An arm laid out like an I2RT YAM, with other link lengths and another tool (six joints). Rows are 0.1 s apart.
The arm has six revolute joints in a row. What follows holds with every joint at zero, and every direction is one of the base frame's.
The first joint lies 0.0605 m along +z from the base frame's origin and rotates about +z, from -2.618 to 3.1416 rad.
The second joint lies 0.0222 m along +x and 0.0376 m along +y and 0.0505 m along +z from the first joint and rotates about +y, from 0 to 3.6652 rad.
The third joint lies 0.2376 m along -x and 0.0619 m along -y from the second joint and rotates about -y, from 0 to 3.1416 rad.
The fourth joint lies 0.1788 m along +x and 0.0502 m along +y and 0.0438 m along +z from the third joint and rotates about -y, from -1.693 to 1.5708 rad.
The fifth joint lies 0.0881 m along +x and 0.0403 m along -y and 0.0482 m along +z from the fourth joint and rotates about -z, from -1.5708 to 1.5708 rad.
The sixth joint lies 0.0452 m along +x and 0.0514 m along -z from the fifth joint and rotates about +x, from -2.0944 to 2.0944 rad.
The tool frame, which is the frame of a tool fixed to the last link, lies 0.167 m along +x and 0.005 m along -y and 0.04 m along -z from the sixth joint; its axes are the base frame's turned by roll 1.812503, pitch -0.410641 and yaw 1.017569 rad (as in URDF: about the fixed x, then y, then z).
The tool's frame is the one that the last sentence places.
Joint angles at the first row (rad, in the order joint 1, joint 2, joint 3, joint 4, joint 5, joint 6):
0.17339, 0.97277, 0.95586, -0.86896, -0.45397, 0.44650
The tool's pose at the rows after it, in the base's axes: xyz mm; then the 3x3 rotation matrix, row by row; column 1 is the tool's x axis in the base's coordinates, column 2 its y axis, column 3 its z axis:
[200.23 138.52 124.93], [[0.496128 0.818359 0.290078], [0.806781 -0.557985 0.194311], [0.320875 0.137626 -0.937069]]
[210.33 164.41 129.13], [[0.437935 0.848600 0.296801], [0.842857 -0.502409 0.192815], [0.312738 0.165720 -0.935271]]
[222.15 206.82 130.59], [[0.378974 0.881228 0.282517], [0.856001 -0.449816 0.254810], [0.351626 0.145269 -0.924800]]
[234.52 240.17 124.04], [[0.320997 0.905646 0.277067], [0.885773 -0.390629 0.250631], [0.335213 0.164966 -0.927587]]
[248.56 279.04 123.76], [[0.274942 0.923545 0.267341], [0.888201 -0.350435 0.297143], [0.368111 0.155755 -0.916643]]
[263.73 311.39 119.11], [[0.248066 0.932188 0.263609], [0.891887 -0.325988 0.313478], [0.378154 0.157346 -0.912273]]
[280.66 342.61 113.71], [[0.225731 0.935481 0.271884], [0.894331 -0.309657 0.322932], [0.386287 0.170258 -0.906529]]
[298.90 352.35 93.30], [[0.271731 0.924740 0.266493], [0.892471 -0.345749 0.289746], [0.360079 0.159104 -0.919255]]
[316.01 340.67 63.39], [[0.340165 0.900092 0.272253], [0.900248 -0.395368 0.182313], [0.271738 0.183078 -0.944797]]
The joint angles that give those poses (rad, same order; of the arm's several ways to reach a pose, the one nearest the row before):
0.22760, 1.00049, 1.00100, -0.83297, -0.44809, 0.46780
0.36897, 1.07863, 1.04737, -0.77099, -0.37516, 0.51072
0.48822, 1.19041, 1.05780, -0.62471, -0.36789, 0.57966
0.58674, 1.32869, 1.11961, -0.54838, -0.32384, 0.58636
0.64565, 1.46395, 1.18375, -0.44440, -0.33532, 0.61328
0.69114, 1.59796, 1.27132, -0.38272, -0.32500, 0.62893
0.72963, 1.73059, 1.37673, -0.33783, -0.30553, 0.63747
0.73341, 1.83431, 1.42861, -0.30894, -0.26725, 0.66578
0.73037, 1.91223, 1.46878, -0.34289, -0.17448, 0.66744

